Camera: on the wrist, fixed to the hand. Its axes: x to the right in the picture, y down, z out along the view.
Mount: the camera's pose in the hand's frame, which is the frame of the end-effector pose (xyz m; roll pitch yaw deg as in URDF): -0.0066 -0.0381 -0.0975 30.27 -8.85 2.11
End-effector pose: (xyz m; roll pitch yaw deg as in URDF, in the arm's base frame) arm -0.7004 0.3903 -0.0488 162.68 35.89 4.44
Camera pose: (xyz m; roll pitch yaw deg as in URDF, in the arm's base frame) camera -0.6630 0.4588 0.0213 -170.98 43.56 -1.94
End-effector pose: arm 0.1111 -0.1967 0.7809 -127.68 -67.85 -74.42
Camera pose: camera 0.0362 -0.1287 0.8086 -107.68 -60.25 -62.85
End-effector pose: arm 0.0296 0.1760 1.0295 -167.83 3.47 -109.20
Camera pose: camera 0.0455 0.1708 1.1331 -137.42 12.56 -109.38
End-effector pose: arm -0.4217 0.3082 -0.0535 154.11 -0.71 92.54
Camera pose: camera -0.4981 0.2973 0.0175 -175.74 6.33 86.77
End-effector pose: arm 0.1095 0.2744 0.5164 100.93 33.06 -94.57
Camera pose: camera 0.2134 0.2820 0.5041 125.55 32.22 -105.33
